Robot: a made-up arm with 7 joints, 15 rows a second.
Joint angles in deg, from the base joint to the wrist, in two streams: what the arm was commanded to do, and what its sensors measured. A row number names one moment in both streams.
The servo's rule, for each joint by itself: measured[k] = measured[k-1] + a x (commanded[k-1-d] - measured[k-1]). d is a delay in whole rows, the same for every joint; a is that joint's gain. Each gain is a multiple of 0.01, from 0.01 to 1. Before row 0 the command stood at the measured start. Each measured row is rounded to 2 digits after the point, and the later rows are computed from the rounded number. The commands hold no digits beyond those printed.
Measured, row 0: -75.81 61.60 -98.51 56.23 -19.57 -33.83 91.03
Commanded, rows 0 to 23: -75.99 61.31 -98.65 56.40 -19.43 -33.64 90.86; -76.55 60.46 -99.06 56.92 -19.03 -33.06 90.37; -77.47 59.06 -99.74 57.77 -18.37 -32.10 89.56; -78.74 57.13 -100.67 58.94 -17.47 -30.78 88.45; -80.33 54.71 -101.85 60.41 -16.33 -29.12 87.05; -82.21 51.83 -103.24 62.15 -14.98 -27.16 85.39; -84.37 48.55 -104.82 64.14 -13.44 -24.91 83.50; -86.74 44.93 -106.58 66.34 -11.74 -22.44 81.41; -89.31 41.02 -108.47 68.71 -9.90 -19.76 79.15; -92.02 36.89 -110.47 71.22 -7.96 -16.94 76.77; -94.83 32.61 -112.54 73.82 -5.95 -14.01 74.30; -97.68 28.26 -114.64 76.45 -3.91 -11.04 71.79; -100.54 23.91 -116.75 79.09 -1.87 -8.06 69.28; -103.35 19.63 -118.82 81.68 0.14 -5.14 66.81; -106.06 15.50 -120.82 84.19 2.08 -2.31 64.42; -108.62 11.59 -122.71 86.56 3.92 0.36 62.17; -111.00 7.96 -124.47 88.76 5.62 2.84 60.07; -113.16 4.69 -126.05 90.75 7.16 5.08 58.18; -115.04 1.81 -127.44 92.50 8.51 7.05 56.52; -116.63 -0.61 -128.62 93.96 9.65 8.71 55.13; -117.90 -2.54 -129.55 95.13 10.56 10.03 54.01; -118.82 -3.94 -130.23 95.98 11.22 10.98 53.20; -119.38 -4.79 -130.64 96.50 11.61 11.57 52.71; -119.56 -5.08 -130.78 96.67 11.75 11.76 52.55
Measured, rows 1 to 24: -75.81 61.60 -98.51 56.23 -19.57 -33.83 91.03; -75.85 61.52 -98.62 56.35 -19.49 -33.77 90.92; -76.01 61.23 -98.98 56.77 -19.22 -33.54 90.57; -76.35 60.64 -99.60 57.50 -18.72 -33.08 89.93; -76.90 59.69 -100.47 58.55 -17.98 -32.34 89.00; -77.69 58.35 -101.59 59.91 -17.01 -31.31 87.77; -78.73 56.59 -102.93 61.55 -15.81 -29.98 86.27; -80.03 54.42 -104.46 63.44 -14.41 -28.36 84.52; -81.57 51.86 -106.18 65.56 -12.83 -26.47 82.56; -83.35 48.93 -108.03 67.86 -11.10 -24.32 80.41; -85.34 45.68 -110.01 70.31 -9.25 -21.96 78.12; -87.52 42.15 -112.06 72.87 -7.30 -19.42 75.71; -89.86 38.40 -114.15 75.48 -5.30 -16.74 73.24; -92.32 34.49 -116.26 78.12 -3.28 -13.96 70.75; -94.86 30.48 -118.33 80.72 -1.26 -11.14 68.27; -97.44 26.44 -120.35 83.25 0.71 -8.31 65.84; -100.01 22.43 -122.26 85.67 2.60 -5.54 63.53; -102.54 18.52 -124.05 87.93 4.38 -2.86 61.35; -104.98 14.79 -125.67 89.99 6.02 -0.32 59.35; -107.29 11.29 -127.10 91.82 7.49 2.04 57.57; -109.44 8.08 -128.33 93.38 8.76 4.17 56.03; -111.39 5.21 -129.32 94.66 9.82 6.05 54.76; -113.10 2.74 -130.06 95.62 10.65 7.63 53.78; -114.54 0.71 -130.53 96.26 11.22 8.89 53.11
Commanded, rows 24 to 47: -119.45 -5.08 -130.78 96.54 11.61 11.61 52.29; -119.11 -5.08 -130.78 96.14 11.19 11.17 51.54; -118.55 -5.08 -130.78 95.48 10.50 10.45 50.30; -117.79 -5.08 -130.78 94.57 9.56 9.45 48.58; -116.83 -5.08 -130.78 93.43 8.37 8.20 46.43; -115.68 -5.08 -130.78 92.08 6.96 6.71 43.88; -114.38 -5.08 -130.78 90.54 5.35 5.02 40.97; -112.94 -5.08 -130.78 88.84 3.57 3.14 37.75; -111.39 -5.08 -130.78 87.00 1.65 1.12 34.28; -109.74 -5.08 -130.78 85.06 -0.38 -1.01 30.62; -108.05 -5.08 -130.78 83.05 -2.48 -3.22 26.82; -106.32 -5.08 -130.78 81.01 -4.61 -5.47 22.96; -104.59 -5.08 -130.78 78.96 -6.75 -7.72 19.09; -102.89 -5.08 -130.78 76.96 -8.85 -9.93 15.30; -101.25 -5.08 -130.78 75.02 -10.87 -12.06 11.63; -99.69 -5.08 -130.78 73.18 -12.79 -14.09 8.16; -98.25 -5.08 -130.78 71.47 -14.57 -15.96 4.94; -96.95 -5.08 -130.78 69.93 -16.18 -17.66 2.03; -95.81 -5.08 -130.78 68.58 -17.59 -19.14 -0.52; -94.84 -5.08 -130.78 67.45 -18.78 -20.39 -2.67; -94.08 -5.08 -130.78 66.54 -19.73 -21.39 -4.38; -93.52 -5.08 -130.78 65.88 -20.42 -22.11 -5.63; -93.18 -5.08 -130.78 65.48 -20.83 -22.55 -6.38; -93.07 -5.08 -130.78 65.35 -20.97 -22.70 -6.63
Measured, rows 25 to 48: -115.69 -0.85 -130.73 96.56 11.53 9.81 52.76; -116.55 -1.99 -130.77 96.55 11.58 10.39 52.46; -117.14 -2.82 -130.78 96.25 11.35 10.64 51.88; -117.46 -3.43 -130.78 95.69 10.85 10.58 50.88; -117.54 -3.88 -130.78 94.87 10.09 10.22 49.43; -117.38 -4.20 -130.78 93.82 9.08 9.57 47.54; -116.99 -4.44 -130.78 92.55 7.83 8.65 45.23; -116.39 -4.61 -130.78 91.08 6.37 7.49 42.55; -115.60 -4.74 -130.78 89.44 4.72 6.10 39.53; -114.63 -4.83 -130.78 87.66 2.91 4.51 36.22; -113.51 -4.90 -130.78 85.76 0.97 2.74 32.69; -112.25 -4.95 -130.78 83.78 -1.07 0.83 28.99; -110.89 -4.99 -130.78 81.76 -3.16 -1.19 25.19; -109.44 -5.01 -130.78 79.72 -5.28 -3.28 21.35; -107.93 -5.03 -130.78 77.71 -7.39 -5.41 17.54; -106.39 -5.04 -130.78 75.75 -9.44 -7.54 13.82; -104.85 -5.05 -130.78 73.87 -11.42 -9.64 10.25; -103.33 -5.06 -130.78 72.12 -13.28 -11.66 6.90; -101.86 -5.07 -130.78 70.52 -14.99 -13.58 3.83; -100.47 -5.07 -130.78 69.10 -16.52 -15.36 1.09; -99.18 -5.07 -130.78 67.90 -17.85 -16.97 -1.28; -98.01 -5.07 -130.78 66.91 -18.96 -18.38 -3.23; -96.98 -5.07 -130.78 66.16 -19.82 -19.57 -4.74; -96.11 -5.07 -130.78 65.66 -20.42 -20.52 -5.77
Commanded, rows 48 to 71: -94.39 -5.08 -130.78 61.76 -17.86 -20.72 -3.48; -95.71 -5.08 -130.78 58.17 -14.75 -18.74 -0.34; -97.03 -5.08 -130.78 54.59 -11.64 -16.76 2.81; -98.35 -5.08 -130.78 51.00 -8.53 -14.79 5.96; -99.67 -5.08 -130.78 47.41 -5.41 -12.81 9.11; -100.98 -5.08 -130.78 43.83 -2.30 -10.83 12.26; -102.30 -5.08 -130.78 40.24 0.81 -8.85 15.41; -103.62 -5.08 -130.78 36.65 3.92 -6.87 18.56; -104.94 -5.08 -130.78 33.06 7.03 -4.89 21.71; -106.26 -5.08 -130.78 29.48 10.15 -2.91 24.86; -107.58 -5.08 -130.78 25.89 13.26 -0.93 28.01; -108.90 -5.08 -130.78 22.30 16.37 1.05 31.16; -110.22 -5.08 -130.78 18.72 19.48 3.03 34.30; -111.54 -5.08 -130.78 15.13 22.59 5.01 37.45; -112.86 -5.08 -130.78 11.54 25.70 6.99 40.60; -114.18 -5.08 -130.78 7.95 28.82 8.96 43.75; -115.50 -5.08 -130.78 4.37 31.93 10.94 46.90; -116.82 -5.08 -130.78 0.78 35.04 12.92 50.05; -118.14 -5.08 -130.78 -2.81 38.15 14.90 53.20; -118.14 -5.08 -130.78 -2.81 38.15 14.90 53.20; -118.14 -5.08 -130.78 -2.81 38.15 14.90 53.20; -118.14 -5.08 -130.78 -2.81 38.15 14.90 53.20; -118.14 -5.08 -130.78 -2.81 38.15 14.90 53.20; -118.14 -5.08 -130.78 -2.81 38.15 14.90 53.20
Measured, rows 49 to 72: -95.41 -5.07 -130.78 65.43 -20.74 -21.22 -6.31; -95.18 -5.07 -130.78 62.75 -19.04 -21.06 -4.53; -95.30 -5.07 -130.78 59.41 -16.51 -20.32 -1.89; -95.70 -5.07 -130.78 55.89 -13.64 -19.18 1.07; -96.31 -5.07 -130.78 52.32 -10.63 -17.78 4.15; -97.08 -5.07 -130.78 48.74 -7.55 -16.19 7.27; -97.98 -5.07 -130.78 45.16 -4.45 -14.47 10.41; -98.97 -5.07 -130.78 41.57 -1.35 -12.67 13.56; -100.04 -5.07 -130.78 37.98 1.76 -10.81 16.71; -101.17 -5.07 -130.78 34.39 4.87 -8.92 19.86; -102.34 -5.07 -130.78 30.81 7.99 -7.00 23.01; -103.55 -5.07 -130.78 27.22 11.10 -5.06 26.16; -104.78 -5.07 -130.78 23.63 14.21 -3.10 29.31; -106.03 -5.07 -130.78 20.05 17.32 -1.14 32.45; -107.30 -5.07 -130.78 16.46 20.43 0.83 35.60; -108.58 -5.07 -130.78 12.87 23.54 2.80 38.75; -109.87 -5.07 -130.78 9.28 26.66 4.77 41.90; -111.16 -5.07 -130.78 5.70 29.77 6.74 45.05; -112.46 -5.07 -130.78 2.11 32.88 8.72 48.20; -113.77 -5.07 -130.78 -1.48 35.99 10.70 51.35; -114.78 -5.07 -130.78 -2.45 37.26 12.04 52.52; -115.55 -5.07 -130.78 -2.71 37.79 12.96 52.95; -116.15 -5.07 -130.78 -2.78 38.00 13.58 53.11; -116.61 -5.07 -130.78 -2.80 38.09 14.00 53.17
